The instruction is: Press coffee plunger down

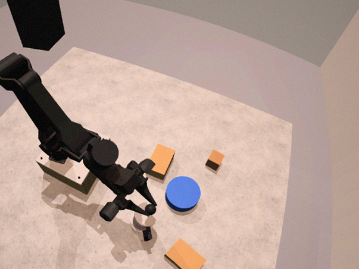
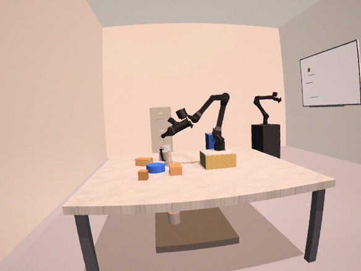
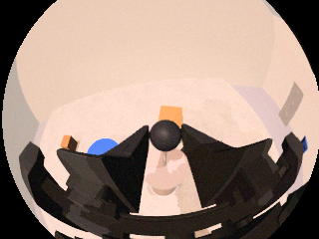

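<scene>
Right now the coffee press is 11 cm below my gripper tip, 1 cm to the right of it and 1 cm behind it. Also, from my gripper tip: orange cube (31 cm to the left, 18 cm below, 18 cm ahead); then blue disc (19 cm below, 14 cm to the left, 8 cm ahead).
</scene>
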